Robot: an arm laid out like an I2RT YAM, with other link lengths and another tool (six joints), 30 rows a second.
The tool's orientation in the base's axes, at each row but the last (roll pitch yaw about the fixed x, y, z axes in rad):
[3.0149, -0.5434, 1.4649]
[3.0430, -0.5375, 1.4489]
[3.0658, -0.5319, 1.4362]
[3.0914, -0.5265, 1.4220]
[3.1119, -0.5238, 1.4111]
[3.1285, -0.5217, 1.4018]
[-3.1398, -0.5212, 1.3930]
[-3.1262, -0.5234, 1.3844]
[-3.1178, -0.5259, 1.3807]
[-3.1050, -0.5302, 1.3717]
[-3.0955, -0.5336, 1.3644]
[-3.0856, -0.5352, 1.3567]
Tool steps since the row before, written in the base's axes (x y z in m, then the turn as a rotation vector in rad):
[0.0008, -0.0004, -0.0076, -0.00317, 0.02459, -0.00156]
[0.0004, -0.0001, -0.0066, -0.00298, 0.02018, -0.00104]
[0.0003, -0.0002, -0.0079, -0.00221, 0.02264, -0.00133]
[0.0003, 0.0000, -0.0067, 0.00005, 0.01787, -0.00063]
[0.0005, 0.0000, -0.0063, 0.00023, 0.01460, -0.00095]
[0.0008, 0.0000, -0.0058, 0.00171, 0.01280, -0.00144]
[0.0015, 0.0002, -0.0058, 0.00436, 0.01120, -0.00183]
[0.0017, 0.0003, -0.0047, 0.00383, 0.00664, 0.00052]
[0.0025, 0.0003, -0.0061, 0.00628, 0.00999, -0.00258]
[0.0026, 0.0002, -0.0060, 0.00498, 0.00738, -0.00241]
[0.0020, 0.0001, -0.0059, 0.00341, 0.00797, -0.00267]
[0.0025, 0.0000, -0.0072, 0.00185, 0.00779, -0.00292]
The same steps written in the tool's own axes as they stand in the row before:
[-0.0042, 0.0000, 0.0064, 0.01984, -0.00745, 0.01297]
[-0.0034, -0.0001, 0.0057, 0.01636, -0.00646, 0.01038]
[-0.0041, -0.0002, 0.0067, 0.01841, -0.00615, 0.01194]
[-0.0033, 0.0000, 0.0058, 0.01497, -0.00307, 0.00929]
[-0.0031, 0.0003, 0.0055, 0.01204, -0.00233, 0.00798]
[-0.0028, 0.0007, 0.0051, 0.01047, -0.00057, 0.00767]
[-0.0025, 0.0015, 0.0053, 0.00932, 0.00232, 0.00746]
[-0.0018, 0.0017, 0.0044, 0.00653, 0.00258, 0.00313]
[-0.0024, 0.0025, 0.0056, 0.00822, 0.00446, 0.00765]
[-0.0024, 0.0027, 0.0054, 0.00587, 0.00365, 0.00611]
[-0.0026, 0.0022, 0.0052, 0.00596, 0.00201, 0.00654]
[-0.0032, 0.0028, 0.0063, 0.00540, 0.00052, 0.00658]

